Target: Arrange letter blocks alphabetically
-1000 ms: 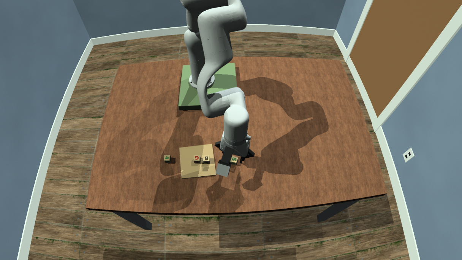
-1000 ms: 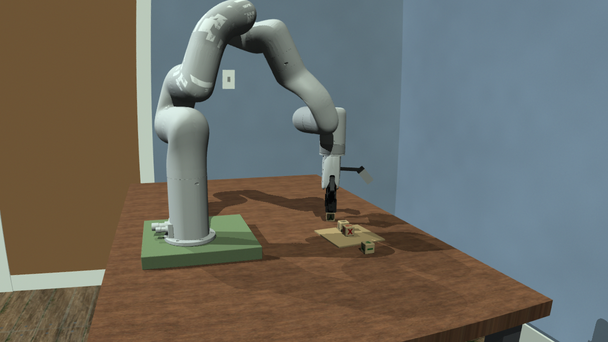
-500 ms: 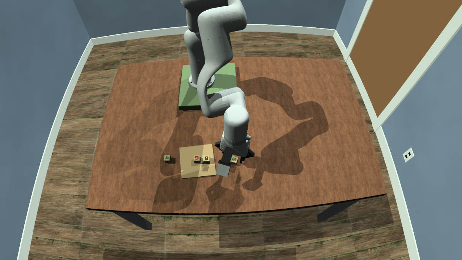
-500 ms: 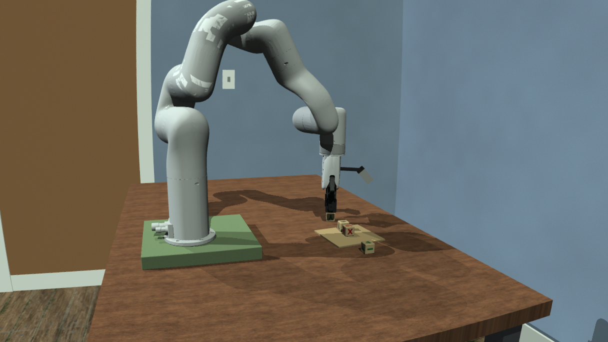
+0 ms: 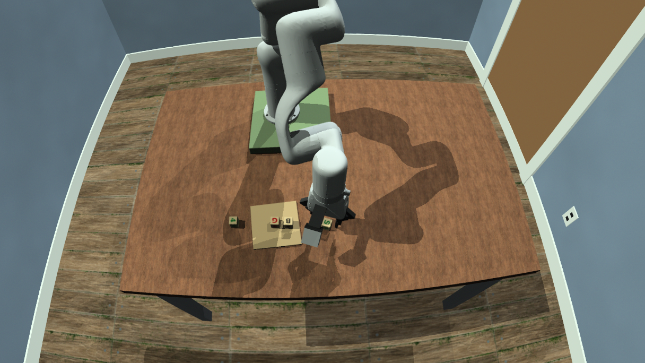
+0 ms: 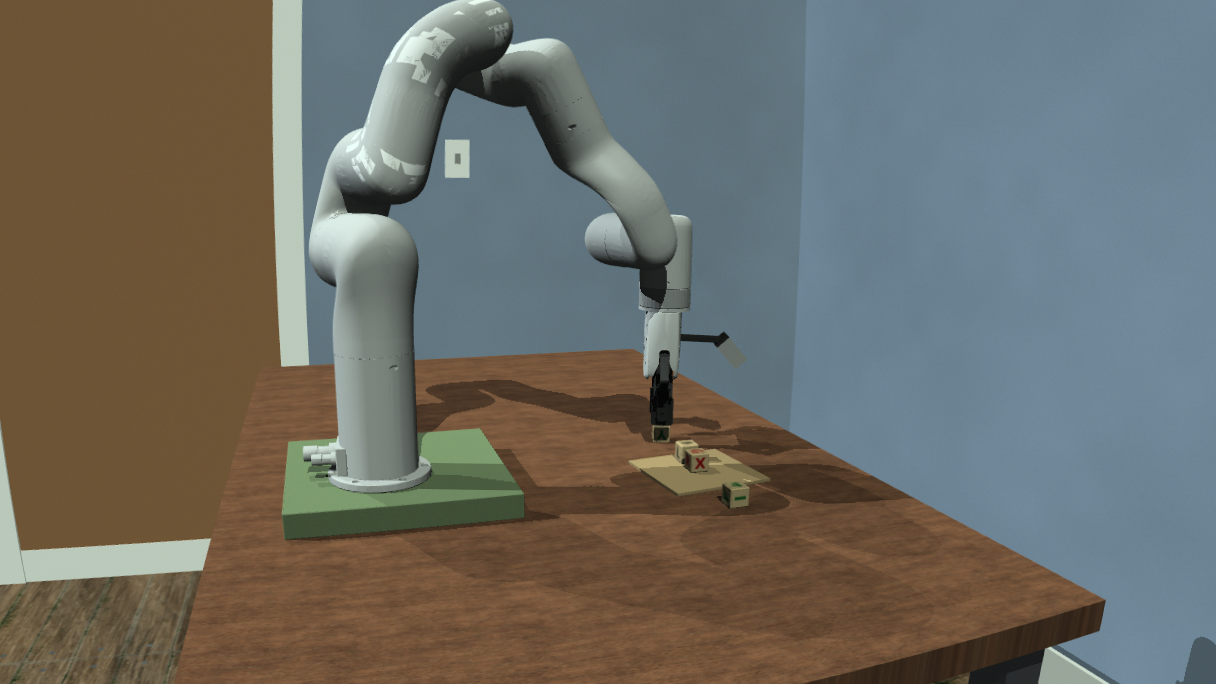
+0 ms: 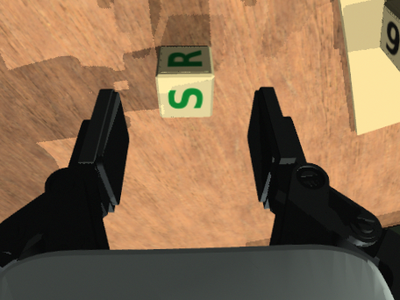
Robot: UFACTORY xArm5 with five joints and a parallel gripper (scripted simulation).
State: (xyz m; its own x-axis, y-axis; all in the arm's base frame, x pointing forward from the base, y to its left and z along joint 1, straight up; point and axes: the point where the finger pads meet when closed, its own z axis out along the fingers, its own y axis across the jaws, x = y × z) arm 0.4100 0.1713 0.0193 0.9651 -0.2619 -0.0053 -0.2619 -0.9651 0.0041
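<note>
My hand is 15 cm to the left of the tan mat, 5 cm above it and 1 cm short of it. The rest, counted from my hand: cream block: 27 cm to the right, 4 cm below, 1 cm ahead.
</note>
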